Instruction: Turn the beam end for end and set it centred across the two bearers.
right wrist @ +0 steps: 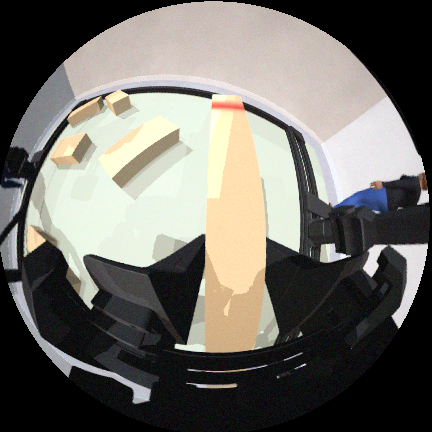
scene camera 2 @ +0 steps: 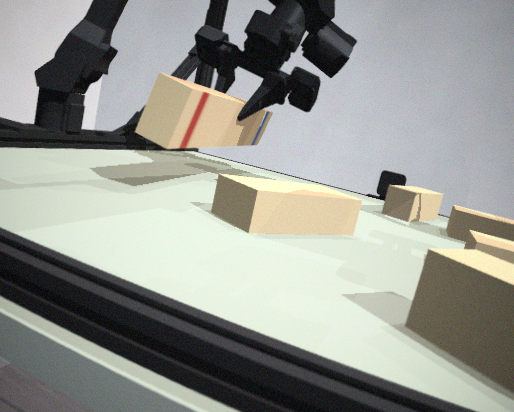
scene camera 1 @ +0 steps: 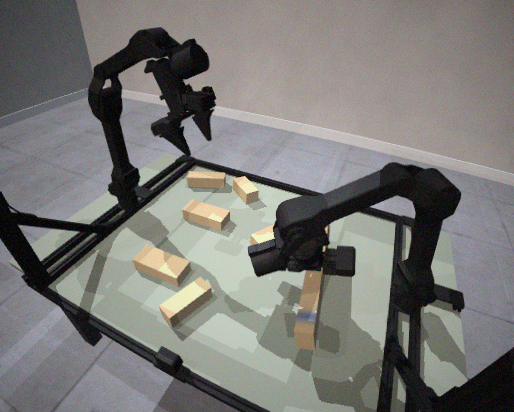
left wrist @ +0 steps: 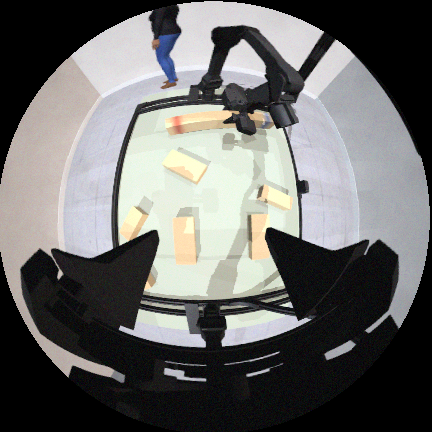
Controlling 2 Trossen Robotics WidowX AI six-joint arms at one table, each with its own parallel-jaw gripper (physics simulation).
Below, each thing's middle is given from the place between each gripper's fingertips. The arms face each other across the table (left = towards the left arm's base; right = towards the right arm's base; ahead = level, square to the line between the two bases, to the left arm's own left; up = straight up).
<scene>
The wooden beam (scene camera 2: 178, 114) is 5 cm behind my left hand, 35 cm to the right of it and 22 cm below it.
Right now my right hand is 1 cm above the wooden beam.
</scene>
